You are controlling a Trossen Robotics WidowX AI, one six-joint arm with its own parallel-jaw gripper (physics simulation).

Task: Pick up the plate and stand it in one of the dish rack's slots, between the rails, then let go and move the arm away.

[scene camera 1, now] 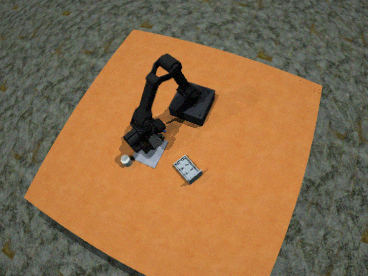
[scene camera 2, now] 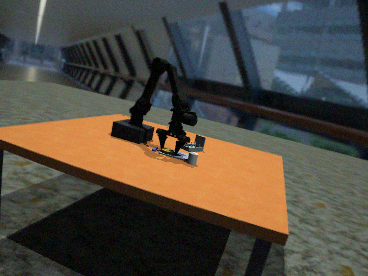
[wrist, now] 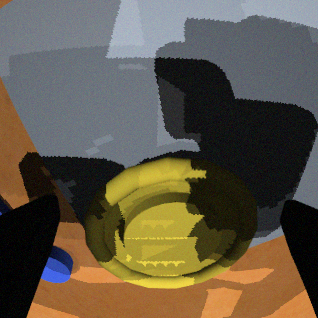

Labels:
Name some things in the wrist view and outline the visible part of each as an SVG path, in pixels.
My gripper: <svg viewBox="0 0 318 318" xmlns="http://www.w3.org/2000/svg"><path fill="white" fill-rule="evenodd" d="M287 199L284 201L280 214L280 225L316 318L318 318L318 209L295 199ZM54 194L45 194L0 214L0 318L26 318L49 257L60 219L58 198Z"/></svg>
A yellow plate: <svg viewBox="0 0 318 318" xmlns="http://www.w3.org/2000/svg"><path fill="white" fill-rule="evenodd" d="M238 175L210 160L172 156L129 166L97 189L84 214L85 243L99 265L123 281L150 288L178 288L203 282L227 270L246 252L257 229L256 200Z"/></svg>

